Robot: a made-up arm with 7 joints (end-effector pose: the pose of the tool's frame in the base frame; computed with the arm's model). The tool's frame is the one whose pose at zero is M. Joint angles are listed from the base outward.
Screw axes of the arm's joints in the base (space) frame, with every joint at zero. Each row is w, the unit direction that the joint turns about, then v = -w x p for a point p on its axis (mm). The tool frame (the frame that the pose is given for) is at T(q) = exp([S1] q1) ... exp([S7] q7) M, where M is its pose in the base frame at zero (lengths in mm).
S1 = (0, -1, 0, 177.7, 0, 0)
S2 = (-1, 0, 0, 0, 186, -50.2)
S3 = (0, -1, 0, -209.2, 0, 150.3)
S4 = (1, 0, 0, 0, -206.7, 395.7)
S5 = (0, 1, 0, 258.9, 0, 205.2)
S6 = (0, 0, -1, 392.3, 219.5, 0)
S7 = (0, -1, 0, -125.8, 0, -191.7)
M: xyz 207.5 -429.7 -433.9 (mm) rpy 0 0 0 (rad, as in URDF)
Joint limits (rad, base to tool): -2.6..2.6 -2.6..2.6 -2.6..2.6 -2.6..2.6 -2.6..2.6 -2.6..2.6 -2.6..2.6
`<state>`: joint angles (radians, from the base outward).
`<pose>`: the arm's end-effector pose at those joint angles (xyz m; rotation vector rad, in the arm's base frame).
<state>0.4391 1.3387 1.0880 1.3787 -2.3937 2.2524 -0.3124</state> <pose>-0.1237 0.2577 0.2832 2.5532 0.1518 0.6616</pose>
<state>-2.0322 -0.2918 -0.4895 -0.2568 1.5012 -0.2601 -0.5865</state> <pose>-0.4891 -0.4261 0.3196 -0.3237 -1.6595 -0.1077</pose>
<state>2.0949 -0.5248 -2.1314 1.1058 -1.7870 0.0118 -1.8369</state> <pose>0.6184 0.0049 0.0204 0.8191 0.3210 0.3953</pose>
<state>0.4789 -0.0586 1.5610 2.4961 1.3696 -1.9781 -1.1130</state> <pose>-0.1440 -0.0811 0.0848 1.3001 0.7316 -1.3113</pose>
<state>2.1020 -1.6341 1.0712 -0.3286 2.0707 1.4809 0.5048</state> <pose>0.7718 -0.2450 0.5293 0.5830 -0.7794 -0.0815</pose>
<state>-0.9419 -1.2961 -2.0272 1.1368 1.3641 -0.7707 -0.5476</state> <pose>-0.8537 -0.0179 -0.0047 -1.3763 -0.2024 -0.1491</pose>
